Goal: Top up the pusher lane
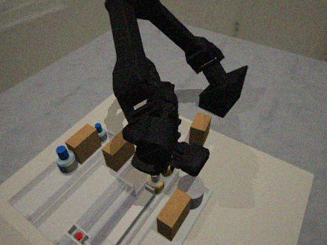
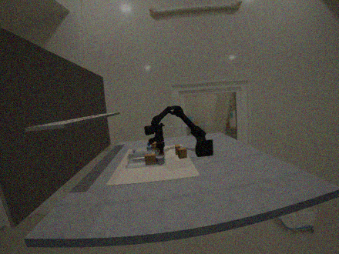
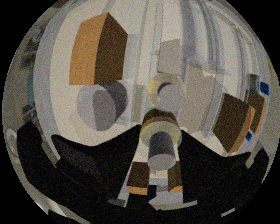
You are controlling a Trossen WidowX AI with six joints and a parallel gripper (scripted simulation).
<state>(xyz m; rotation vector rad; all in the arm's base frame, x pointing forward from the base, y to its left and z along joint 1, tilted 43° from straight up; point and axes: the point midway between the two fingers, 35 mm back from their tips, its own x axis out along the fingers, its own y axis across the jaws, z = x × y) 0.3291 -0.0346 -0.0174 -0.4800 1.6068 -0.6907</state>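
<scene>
Right now the grey cylinder is 2 cm ahead of my gripper tip, 8 cm to the left of it and 3 cm below it. Round my gripper tip: red button 22 cm ahead, 6 cm to the right, 2 cm above; clear lane rack 14 cm ahead, 4 cm to the right, 4 cm below.
</scene>
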